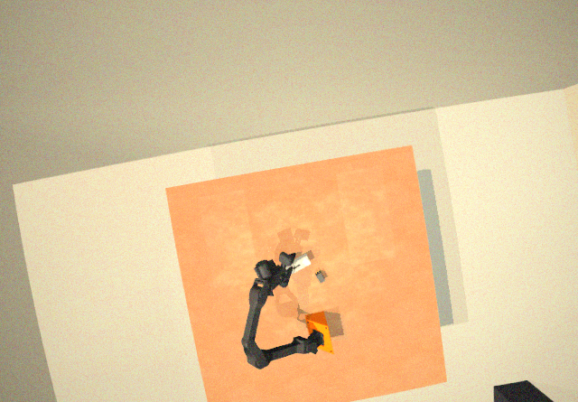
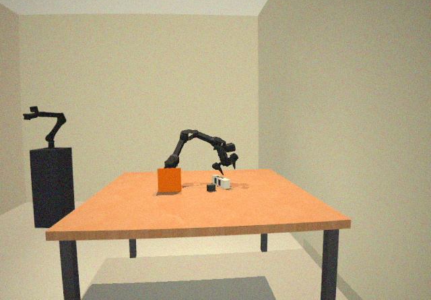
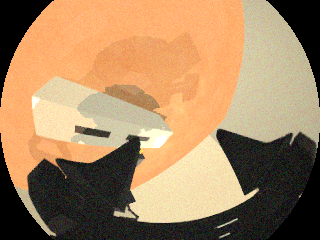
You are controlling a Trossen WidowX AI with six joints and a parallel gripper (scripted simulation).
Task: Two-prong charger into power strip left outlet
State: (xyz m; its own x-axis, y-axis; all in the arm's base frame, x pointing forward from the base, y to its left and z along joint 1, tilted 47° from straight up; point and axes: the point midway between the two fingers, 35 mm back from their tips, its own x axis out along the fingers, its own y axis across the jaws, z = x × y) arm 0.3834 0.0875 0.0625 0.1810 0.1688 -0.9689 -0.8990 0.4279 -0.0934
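The two-prong charger is 12 cm to the right of my gripper tip, 11 cm behind it and 8 cm below it.
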